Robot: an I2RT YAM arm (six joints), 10 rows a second.
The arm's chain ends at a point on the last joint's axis. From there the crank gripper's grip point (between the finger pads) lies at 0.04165 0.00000 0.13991 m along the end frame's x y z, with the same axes.
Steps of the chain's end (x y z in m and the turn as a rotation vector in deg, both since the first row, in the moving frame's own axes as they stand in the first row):
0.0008 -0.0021 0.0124 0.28 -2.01 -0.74
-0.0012 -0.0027 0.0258 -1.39 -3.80 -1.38
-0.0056 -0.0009 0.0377 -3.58 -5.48 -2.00
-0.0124 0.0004 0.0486 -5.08 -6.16 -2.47
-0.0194 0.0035 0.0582 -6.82 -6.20 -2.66
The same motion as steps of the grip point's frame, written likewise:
-0.0041 -0.0033 0.0138 0.28 -2.01 -0.74
-0.0105 -0.0002 0.0282 -1.39 -3.80 -1.38
-0.0190 0.0067 0.0408 -3.58 -5.48 -2.00
-0.0274 0.0115 0.0518 -5.08 -6.16 -2.47
-0.0344 0.0188 0.0610 -6.82 -6.20 -2.66

